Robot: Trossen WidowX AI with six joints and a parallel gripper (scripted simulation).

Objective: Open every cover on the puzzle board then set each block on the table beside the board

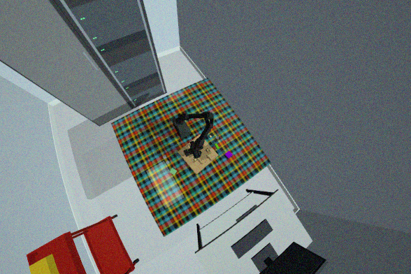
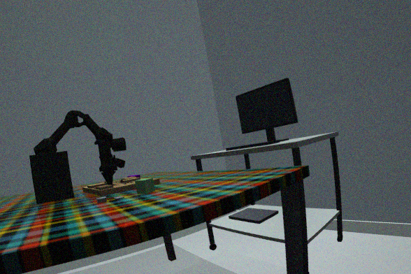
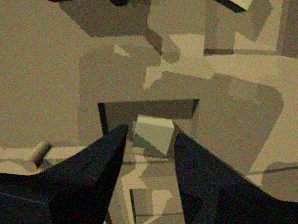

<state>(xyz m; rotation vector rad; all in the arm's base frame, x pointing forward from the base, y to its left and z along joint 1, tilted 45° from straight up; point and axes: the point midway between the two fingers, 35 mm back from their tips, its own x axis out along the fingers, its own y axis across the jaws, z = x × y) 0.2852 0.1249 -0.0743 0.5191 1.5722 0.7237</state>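
Now: the bright green block 25 cm to the left of my gripper tip, 4 cm ahead of it and 1 cm below it. From my gripper tip the other things lie so: purple block 32 cm to the left, 17 cm ahead; grey piece 29 cm to the right, 6 cm behind, 1 cm below; pale green block 26 cm to the right, 11 cm ahead, 1 cm above.
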